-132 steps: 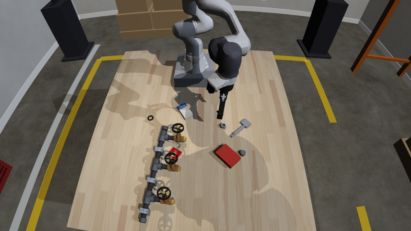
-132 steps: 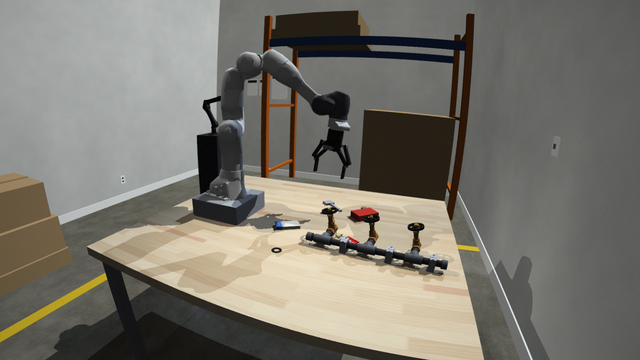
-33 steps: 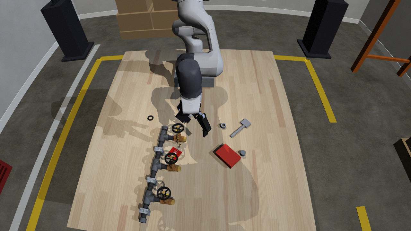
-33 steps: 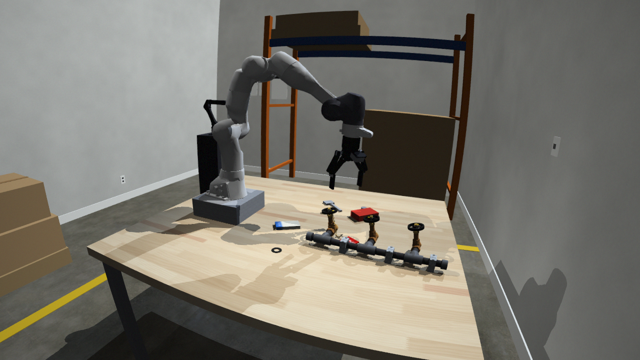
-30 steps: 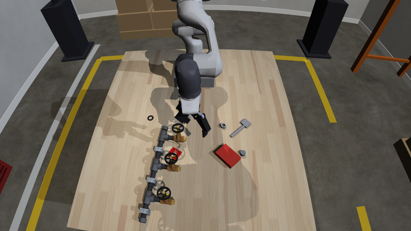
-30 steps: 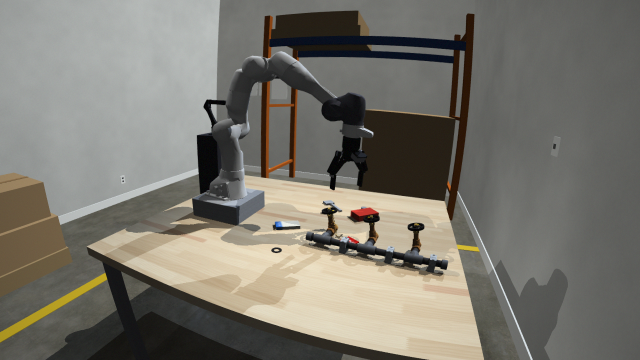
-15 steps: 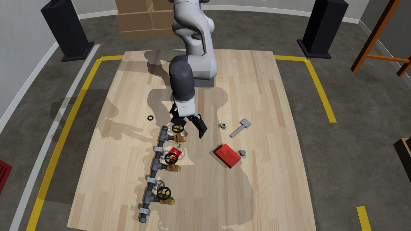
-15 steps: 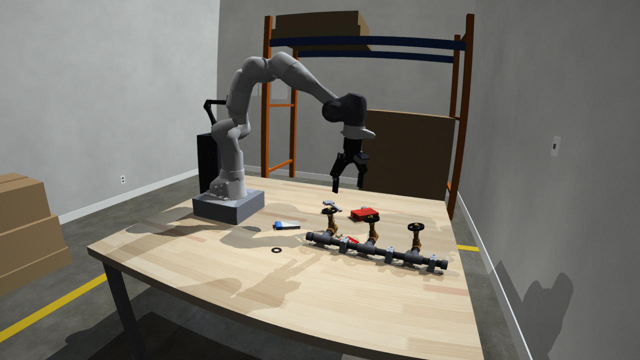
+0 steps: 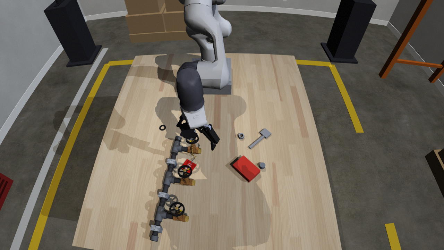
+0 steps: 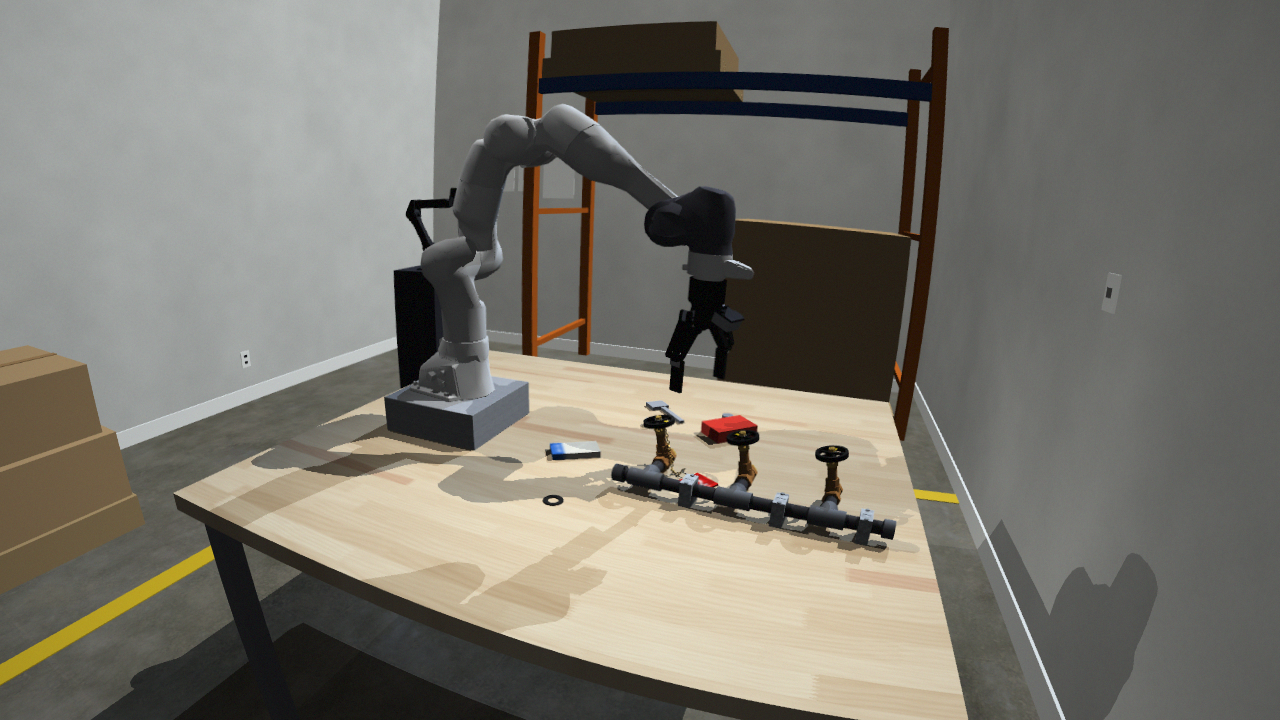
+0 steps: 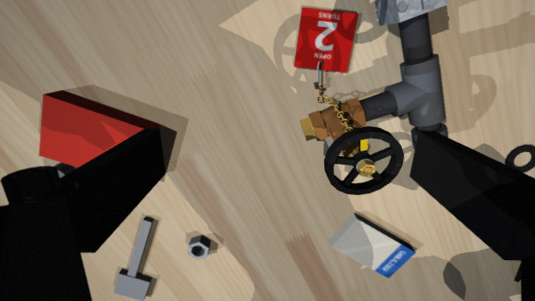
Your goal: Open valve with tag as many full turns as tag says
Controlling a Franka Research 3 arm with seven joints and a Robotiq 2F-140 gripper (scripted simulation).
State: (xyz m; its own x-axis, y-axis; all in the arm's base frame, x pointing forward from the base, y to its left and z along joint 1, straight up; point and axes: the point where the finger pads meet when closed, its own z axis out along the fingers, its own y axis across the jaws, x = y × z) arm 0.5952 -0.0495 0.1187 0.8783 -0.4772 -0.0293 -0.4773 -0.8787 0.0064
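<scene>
Right now the red tag is 20 mm ahead of my hand, 70 mm to the right of it and 200 mm below it. Round my hand: blue-and-white box: 270 mm behind, 20 mm to the right, 200 mm below; nut: 150 mm behind, 210 mm to the left, 200 mm below; red block: 60 mm ahead, 220 mm to the left, 190 mm below.
</scene>
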